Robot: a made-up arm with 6 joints.
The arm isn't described. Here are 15 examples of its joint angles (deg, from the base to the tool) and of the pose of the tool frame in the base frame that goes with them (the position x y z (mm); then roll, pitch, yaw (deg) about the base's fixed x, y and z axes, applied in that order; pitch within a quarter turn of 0, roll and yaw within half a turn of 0).
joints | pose
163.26 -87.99 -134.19 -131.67 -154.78 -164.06 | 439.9 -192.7 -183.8 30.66 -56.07 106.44
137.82 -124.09 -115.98 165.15 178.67 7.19 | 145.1 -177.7 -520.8 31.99 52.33 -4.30
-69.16 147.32 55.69 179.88 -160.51 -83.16 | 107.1 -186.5 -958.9 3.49 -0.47 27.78
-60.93 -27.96 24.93 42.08 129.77 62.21 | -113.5 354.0 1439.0 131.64 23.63 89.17
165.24 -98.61 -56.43 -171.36 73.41 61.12 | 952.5 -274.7 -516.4 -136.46 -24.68 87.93
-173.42 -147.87 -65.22 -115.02 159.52 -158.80 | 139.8 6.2 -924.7 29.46 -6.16 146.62
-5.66 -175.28 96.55 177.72 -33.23 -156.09 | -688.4 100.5 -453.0 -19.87 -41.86 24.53
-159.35 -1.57 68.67 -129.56 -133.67 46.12 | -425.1 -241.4 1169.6 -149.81 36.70 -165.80
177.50 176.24 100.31 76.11 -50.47 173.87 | 578.8 -2.4 -563.1 96.80 19.96 138.72
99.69 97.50 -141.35 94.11 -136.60 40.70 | -55.8 433.6 465.5 -119.37 2.73 -43.67
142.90 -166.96 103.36 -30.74 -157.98 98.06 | 493.5 -433.8 -394.9 145.74 -32.01 -149.40
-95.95 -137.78 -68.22 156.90 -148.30 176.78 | 54.2 344.0 -898.1 -12.83 -55.46 -66.17
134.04 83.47 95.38 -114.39 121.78 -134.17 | -566.9 621.8 -267.8 49.25 35.17 131.37
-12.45 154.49 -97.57 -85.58 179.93 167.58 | 764.9 -134.3 -265.9 124.24 14.01 -93.01
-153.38 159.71 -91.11 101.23 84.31 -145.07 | -691.6 -467.0 -342.9 -77.11 13.88 -151.50
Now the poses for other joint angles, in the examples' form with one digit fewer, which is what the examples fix.
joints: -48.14 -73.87 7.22 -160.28 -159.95 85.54
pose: -796 952 637 -94.7 -22.5 -129.7
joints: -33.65 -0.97 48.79 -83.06 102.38 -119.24
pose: 323 -263 1370 -139.7 -72.3 -170.0
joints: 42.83 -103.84 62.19 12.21 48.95 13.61
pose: -886 -759 504 -6.1 9.6 64.6
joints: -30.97 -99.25 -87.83 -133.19 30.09 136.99
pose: -590 362 -587 -158.4 28.6 149.4
